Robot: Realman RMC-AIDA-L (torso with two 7-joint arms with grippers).
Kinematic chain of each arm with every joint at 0, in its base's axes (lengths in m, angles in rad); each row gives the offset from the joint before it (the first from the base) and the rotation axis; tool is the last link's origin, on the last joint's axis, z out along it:
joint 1: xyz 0 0 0.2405 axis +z
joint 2: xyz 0 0 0 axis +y
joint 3: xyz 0 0 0.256 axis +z
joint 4: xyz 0 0 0 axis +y
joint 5: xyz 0 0 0.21 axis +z
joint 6: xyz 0 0 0 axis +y
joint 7: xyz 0 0 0.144 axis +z
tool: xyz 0 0 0
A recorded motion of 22 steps. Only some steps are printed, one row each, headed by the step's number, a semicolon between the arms.
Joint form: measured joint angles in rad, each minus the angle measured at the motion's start. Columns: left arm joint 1, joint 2, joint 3, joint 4, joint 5, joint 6, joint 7; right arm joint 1, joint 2, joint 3, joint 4, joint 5, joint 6, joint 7.
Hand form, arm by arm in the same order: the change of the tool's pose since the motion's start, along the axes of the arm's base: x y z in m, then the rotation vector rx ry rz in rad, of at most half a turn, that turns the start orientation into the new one. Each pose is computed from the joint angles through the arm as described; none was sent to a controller.
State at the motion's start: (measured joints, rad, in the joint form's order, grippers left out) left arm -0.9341 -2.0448 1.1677 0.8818 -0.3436 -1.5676 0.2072; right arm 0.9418 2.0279 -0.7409 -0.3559 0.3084 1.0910 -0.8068
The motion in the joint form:
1: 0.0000 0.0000 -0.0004 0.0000 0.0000 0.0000 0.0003; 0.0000 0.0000 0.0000 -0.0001 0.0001 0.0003 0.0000
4: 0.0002 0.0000 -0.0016 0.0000 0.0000 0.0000 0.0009; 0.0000 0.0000 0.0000 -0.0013 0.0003 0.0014 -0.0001
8: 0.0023 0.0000 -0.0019 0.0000 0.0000 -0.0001 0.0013; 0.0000 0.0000 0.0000 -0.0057 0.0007 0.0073 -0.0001
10: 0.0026 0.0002 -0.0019 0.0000 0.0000 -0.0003 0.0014; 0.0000 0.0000 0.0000 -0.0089 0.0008 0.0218 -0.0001
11: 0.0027 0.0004 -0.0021 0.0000 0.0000 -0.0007 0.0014; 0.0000 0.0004 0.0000 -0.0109 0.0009 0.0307 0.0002
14: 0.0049 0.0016 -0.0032 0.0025 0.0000 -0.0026 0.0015; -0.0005 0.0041 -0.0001 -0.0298 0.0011 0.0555 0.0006
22: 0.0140 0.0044 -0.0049 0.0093 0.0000 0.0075 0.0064; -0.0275 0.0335 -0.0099 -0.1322 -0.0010 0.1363 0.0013
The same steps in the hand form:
1: 0.0000 0.0000 0.0000 0.0000 -0.0003 -0.0001; 0.0000 0.0000 0.0000 -0.0002 0.0002 -0.0001
4: -0.0001 0.0000 0.0001 0.0003 -0.0011 0.0002; -0.0002 0.0001 0.0002 -0.0002 0.0004 0.0003
8: -0.0009 -0.0004 0.0002 0.0002 -0.0012 0.0022; -0.0009 0.0002 0.0008 -0.0019 0.0017 0.0009
10: -0.0011 -0.0004 0.0002 0.0001 -0.0011 0.0025; -0.0016 -0.0010 0.0009 -0.0123 0.0054 -0.0021
11: -0.0012 -0.0004 0.0003 0.0001 -0.0011 0.0029; -0.0022 -0.0019 0.0007 -0.0189 0.0080 -0.0042
14: -0.0018 -0.0006 0.0012 0.0014 -0.0011 0.0046; -0.0052 -0.0023 0.0017 -0.0293 0.0138 -0.0020
22: -0.0044 0.0005 0.0034 0.0138 -0.0022 -0.0009; -0.0115 -0.0069 0.0045 -0.0521 0.0252 0.0097

